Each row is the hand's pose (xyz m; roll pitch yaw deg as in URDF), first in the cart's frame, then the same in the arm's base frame.
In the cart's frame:
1: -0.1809 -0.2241 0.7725 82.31 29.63 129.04
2: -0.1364 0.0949 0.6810 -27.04 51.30 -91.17
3: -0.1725 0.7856 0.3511 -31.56 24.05 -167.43
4: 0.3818 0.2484 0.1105 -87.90 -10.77 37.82
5: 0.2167 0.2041 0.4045 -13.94 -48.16 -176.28
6: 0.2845 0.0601 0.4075 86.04 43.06 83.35
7: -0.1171 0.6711 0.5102 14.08 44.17 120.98
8: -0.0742 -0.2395 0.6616 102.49 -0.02 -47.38
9: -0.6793 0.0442 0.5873 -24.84 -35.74 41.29
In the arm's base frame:
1: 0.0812 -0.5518 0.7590 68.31 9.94 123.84
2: 0.1273 -0.2230 0.8022 -32.77 74.82 -96.76
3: 0.0928 0.5421 0.7773 -57.60 25.91 -178.95
4: 0.6381 0.1449 0.3318 -66.98 -23.49 31.19
5: 0.4772 -0.0131 0.5863 -46.95 -42.62 -152.79
6: 0.5436 -0.1464 0.5302 89.95 19.65 85.06
7: 0.1495 0.3733 0.8762 2.15 22.66 113.91
8: 0.1860 -0.5217 0.6494 118.22 17.86 -45.26
9: -0.4174 -0.2305 0.7058 2.82 -47.62 22.23

